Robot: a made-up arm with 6 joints.
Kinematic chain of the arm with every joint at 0, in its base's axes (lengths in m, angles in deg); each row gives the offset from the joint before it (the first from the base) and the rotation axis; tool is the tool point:
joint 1: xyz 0 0 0.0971 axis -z
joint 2: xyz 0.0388 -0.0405 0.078 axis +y
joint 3: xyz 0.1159 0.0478 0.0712 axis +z
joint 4: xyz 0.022 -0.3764 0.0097 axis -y
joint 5: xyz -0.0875 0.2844 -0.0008 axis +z
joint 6: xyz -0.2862 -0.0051 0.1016 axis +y
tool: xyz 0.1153 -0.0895 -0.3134
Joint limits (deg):
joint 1: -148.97..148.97
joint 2: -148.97..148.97
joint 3: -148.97..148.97
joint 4: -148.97..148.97
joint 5: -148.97..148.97
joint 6: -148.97..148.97
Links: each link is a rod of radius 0.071 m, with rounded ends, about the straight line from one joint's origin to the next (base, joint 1, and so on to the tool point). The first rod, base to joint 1, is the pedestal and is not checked.
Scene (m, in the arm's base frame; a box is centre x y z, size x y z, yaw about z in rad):
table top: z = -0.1
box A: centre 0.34 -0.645 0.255 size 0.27 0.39 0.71 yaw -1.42
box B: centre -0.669 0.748 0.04 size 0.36 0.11 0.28 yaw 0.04
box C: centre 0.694 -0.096 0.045 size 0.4 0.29 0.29 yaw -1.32
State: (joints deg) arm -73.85 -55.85 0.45 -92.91 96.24 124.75
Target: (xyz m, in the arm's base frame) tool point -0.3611 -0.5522 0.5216
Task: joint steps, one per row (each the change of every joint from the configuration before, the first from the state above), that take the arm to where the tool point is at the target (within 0.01 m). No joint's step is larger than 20 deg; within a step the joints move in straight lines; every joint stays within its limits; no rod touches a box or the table.
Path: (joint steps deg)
1: -15.02 11.35 15.38 -10.39 -16.80 -6.66
2: -15.03 11.35 15.38 -10.39 -16.80 -6.67
3: -15.02 11.35 15.38 -10.39 -16.79 -6.66
4: -15.03 11.35 15.37 -10.39 -16.80 -6.66
5: -15.02 11.35 15.38 -10.39 -16.80 -6.66
6: 18.66 -5.57 -15.52 10.78 3.40 2.66
7: 18.67 -5.57 -15.53 10.78 3.40 2.66
8: 18.66 -5.57 -15.53 10.79 3.40 2.66
9: 18.67 -5.57 -15.53 10.78 3.40 2.66
10: 18.66 -5.57 -15.53 10.78 3.40 2.66
11: 18.66 -5.57 -15.53 10.78 3.40 2.66
12: 18.67 -5.57 -15.52 10.78 3.40 2.66

